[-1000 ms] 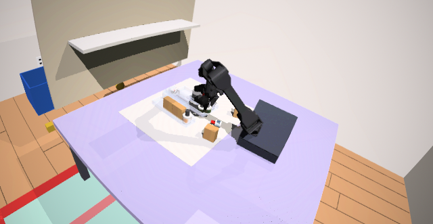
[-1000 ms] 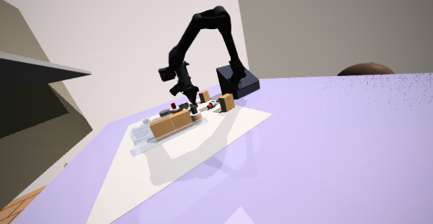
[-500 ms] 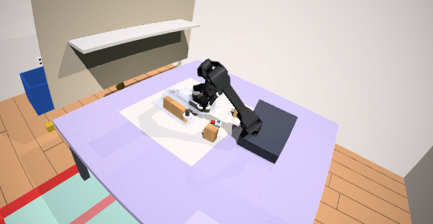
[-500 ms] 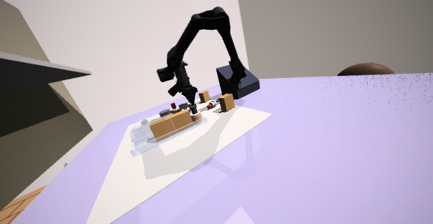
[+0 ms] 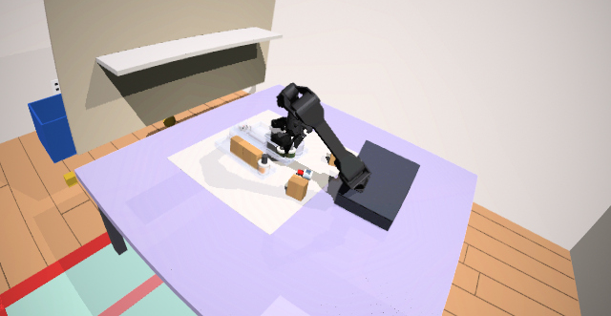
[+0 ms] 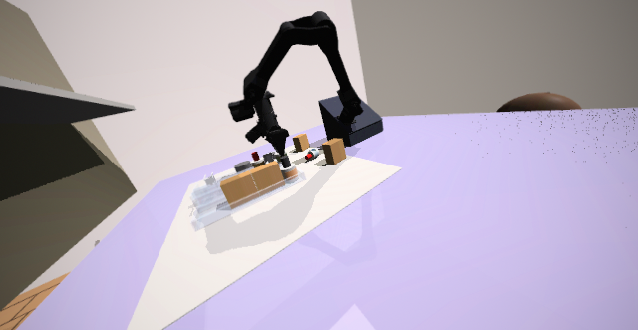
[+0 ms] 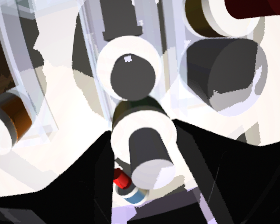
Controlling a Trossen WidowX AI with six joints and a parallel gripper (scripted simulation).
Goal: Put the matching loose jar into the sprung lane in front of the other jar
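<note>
Right now my gripper tip is 130 mm to the right of the jar, 30 mm short of it and 10 mm above it. From my gripper tip the other things lie so: clear lane rack: 170 mm ahead, 30 mm below, 10 mm to the left.
</note>
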